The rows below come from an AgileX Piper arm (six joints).
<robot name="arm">
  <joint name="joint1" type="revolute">
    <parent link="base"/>
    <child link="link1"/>
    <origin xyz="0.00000 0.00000 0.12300"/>
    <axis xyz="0 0 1"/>
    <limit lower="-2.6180" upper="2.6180"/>
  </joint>
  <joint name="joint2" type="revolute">
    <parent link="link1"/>
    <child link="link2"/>
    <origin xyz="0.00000 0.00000 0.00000"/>
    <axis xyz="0 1 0"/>
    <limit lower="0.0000" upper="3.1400"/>
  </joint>
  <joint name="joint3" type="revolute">
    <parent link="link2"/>
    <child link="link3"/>
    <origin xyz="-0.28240 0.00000 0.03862"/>
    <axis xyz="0 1 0"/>
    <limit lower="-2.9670" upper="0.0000"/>
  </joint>
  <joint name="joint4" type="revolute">
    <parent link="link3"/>
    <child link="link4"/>
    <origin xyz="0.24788 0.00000 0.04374"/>
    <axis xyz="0.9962 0 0.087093"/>
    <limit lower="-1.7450" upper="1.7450"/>
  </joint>
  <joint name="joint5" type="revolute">
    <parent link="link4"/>
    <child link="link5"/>
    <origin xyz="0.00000 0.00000 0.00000"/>
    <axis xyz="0 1 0"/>
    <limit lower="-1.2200" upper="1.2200"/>
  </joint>
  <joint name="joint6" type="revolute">
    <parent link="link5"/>
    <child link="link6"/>
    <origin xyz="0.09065 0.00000 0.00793"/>
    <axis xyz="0.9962 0 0.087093"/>
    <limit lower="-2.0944" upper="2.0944"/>
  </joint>
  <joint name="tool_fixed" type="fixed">
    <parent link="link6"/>
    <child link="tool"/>
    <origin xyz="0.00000 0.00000 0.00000" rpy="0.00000 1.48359 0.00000"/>
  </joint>
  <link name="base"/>
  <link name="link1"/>
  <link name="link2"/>
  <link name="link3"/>
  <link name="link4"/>
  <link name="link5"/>
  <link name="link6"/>
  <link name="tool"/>
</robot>
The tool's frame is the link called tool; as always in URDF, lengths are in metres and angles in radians.
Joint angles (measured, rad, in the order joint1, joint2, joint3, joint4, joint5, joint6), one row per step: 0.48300 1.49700 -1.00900 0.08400 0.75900 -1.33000; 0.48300 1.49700 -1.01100 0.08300 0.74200 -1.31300; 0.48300 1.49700 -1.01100 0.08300 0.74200 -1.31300; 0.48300 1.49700 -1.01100 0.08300 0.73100 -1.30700; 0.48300 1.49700 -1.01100 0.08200 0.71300 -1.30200; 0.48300 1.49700 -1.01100 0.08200 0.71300 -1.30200; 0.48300 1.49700 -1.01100 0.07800 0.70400 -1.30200; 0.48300 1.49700 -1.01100 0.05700 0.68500 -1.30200; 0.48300 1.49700 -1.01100 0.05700 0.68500 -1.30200; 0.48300 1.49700 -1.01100 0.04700 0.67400 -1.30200; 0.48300 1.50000 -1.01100 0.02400 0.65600 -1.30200; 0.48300 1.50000 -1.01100 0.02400 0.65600 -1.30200; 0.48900 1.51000 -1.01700 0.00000 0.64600 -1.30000; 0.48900 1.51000 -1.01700 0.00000 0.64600 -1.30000; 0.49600 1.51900 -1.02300 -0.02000 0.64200 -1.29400; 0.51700 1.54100 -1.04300 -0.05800 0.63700 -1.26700
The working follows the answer.
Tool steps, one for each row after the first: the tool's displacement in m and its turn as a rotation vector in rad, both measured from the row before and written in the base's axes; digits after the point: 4 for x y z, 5 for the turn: 0.0016 0.0007 0.0012 0.01320 -0.01337 -0.01640; 0.0000 0.0000 0.0000 0.00000 0.00000 0.00000; 0.0008 0.0004 0.0004 0.00687 -0.00840 -0.00627; 0.0014 0.0005 0.0007 0.00881 -0.01533 -0.00547; 0.0000 0.0000 0.0000 0.00000 0.00000 0.00000; 0.0008 0.0001 0.0003 0.00065 -0.00979 0.00089; 0.0019 -0.0005 0.0007 -0.00877 -0.02601 0.00697; 0.0000 0.0000 0.0000 0.00000 0.00000 0.00000; 0.0011 -0.0001 0.0004 -0.00326 -0.01411 0.00336; 0.0022 -0.0003 -0.0002 -0.01202 -0.02323 0.00837; 0.0000 0.0000 0.0000 0.00000 0.00000 0.00000; 0.0024 0.0018 -0.0009 -0.01589 -0.01516 0.01358; 0.0000 0.0000 0.0000 0.00000 0.00000 0.00000; 0.0016 0.0021 -0.0009 -0.01305 -0.00818 0.00975; 0.0034 0.0070 -0.0009 -0.01688 -0.01351 0.01292
Tool pose at each row, in the base's axes (x y z in m, rotation vector in rad; rounded; the steps above come from the unrounded poses): 0.2576 0.1410 0.2467 -2.11143 1.73822 -0.14627; 0.2592 0.1417 0.2479 -2.08263 1.74448 -0.15277; 0.2592 0.1417 0.2479 -2.08263 1.74448 -0.15277; 0.2600 0.1420 0.2483 -2.06894 1.74439 -0.15692; 0.2614 0.1426 0.2490 -2.05162 1.73879 -0.16601; 0.2614 0.1426 0.2490 -2.05162 1.73879 -0.16601; 0.2622 0.1427 0.2493 -2.04774 1.73185 -0.17490; 0.2641 0.1422 0.2500 -2.04852 1.71110 -0.20639; 0.2641 0.1422 0.2500 -2.04852 1.71110 -0.20639; 0.2651 0.1421 0.2505 -2.04737 1.69987 -0.22217; 0.2674 0.1417 0.2503 -2.05231 1.67970 -0.25306; 0.2674 0.1417 0.2503 -2.05231 1.67970 -0.25306; 0.2698 0.1435 0.2494 -2.06753 1.65930 -0.27764; 0.2698 0.1435 0.2494 -2.06753 1.65930 -0.27764; 0.2714 0.1456 0.2486 -2.08075 1.64639 -0.29406; 0.2748 0.1526 0.2477 -2.09649 1.62742 -0.31812

